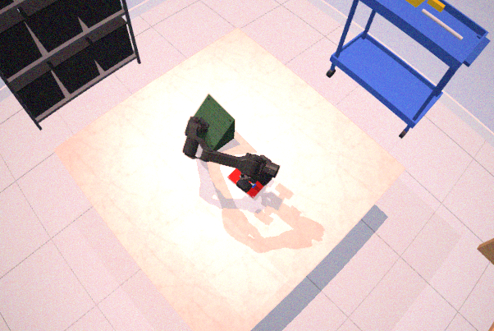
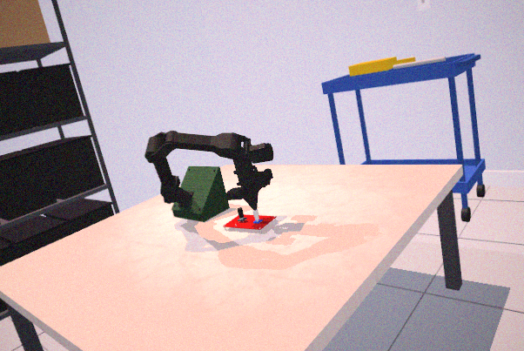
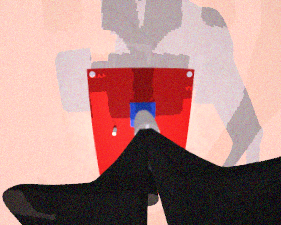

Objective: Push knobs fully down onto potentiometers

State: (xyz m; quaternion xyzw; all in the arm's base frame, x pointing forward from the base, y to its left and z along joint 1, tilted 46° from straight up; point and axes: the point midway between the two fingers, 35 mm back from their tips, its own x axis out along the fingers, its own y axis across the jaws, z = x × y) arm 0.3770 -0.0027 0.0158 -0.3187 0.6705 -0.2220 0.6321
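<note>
Now: gripper tip 1 cm above the white knob. Round my gripper tip: black knob (6 cm behind, 1 cm to the right, 1 cm below).
</note>
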